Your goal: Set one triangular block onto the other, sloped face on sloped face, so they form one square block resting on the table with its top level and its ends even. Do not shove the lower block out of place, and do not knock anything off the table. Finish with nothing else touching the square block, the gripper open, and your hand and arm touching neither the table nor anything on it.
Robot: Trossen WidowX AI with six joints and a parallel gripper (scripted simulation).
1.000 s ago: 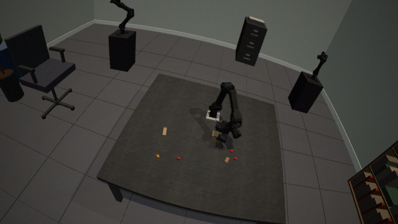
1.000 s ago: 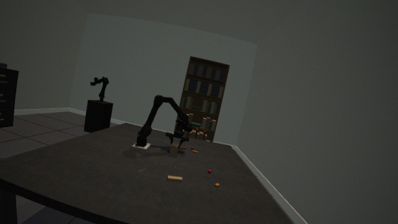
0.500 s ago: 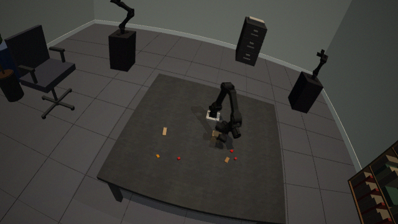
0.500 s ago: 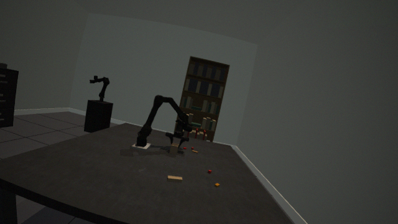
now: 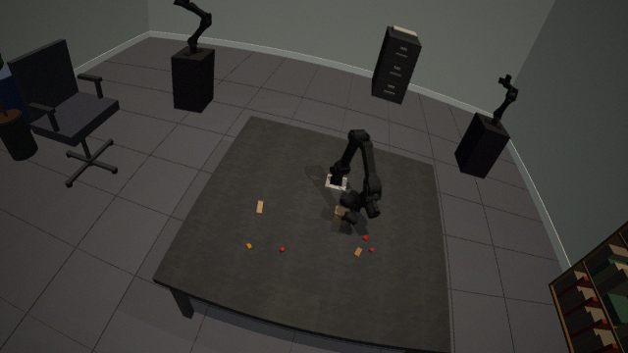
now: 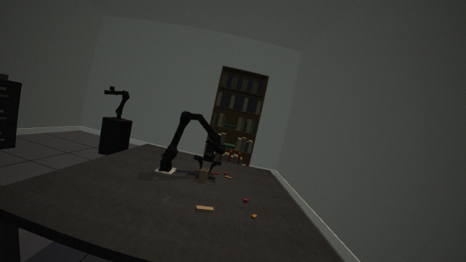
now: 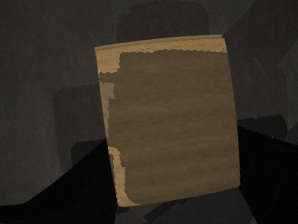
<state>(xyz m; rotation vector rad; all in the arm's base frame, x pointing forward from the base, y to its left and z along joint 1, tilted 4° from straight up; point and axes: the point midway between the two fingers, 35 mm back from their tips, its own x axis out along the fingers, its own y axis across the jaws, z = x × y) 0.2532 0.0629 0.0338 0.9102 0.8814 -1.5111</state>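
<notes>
Right now the tan triangular block is 10 mm to the left of my gripper tip and 10 mm above it. The rest, counted from my gripper tip: orange cube 390 mm to the right, 270 mm ahead, 30 mm below.
</notes>
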